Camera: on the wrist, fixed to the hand. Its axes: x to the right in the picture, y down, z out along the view.
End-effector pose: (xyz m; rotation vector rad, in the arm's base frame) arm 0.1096 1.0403 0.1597 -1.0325 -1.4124 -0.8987
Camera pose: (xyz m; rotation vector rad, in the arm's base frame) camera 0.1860 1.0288 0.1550 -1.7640 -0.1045 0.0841
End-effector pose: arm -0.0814 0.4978 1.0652 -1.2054 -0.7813 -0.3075
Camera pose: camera -0.0312 0.4884 1.0069 -1.6700 0.4324 0.8416
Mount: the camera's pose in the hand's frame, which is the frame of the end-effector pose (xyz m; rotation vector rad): -0.0061 0.0685 -0.0356 -0.2476 0.0979 1.5639
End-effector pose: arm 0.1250 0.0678 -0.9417 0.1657 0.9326 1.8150
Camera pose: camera 0.0593 0.0336 -0.9191 -0.6530 -0.4617 -2.6700
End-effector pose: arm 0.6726 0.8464 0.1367 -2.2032 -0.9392 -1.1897
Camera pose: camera 0.7024 0.7754 0.1448 -2.0539 0.9689 -0.5438
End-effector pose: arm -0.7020 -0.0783 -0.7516 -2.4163 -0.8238 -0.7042
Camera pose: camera -0.6720 -0.1496 -0.7476 -2.2897 1.2126 -0.2208
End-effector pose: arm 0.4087 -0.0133 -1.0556 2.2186 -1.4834 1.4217
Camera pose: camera 0.3329 -0.0250 -1.0661 -0.4019 2.5574 -0.9814
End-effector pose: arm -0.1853 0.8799 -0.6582 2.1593 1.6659 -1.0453
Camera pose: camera -0.1093 0.8726 -0.6451 2.3376 -0.1888 -0.1956
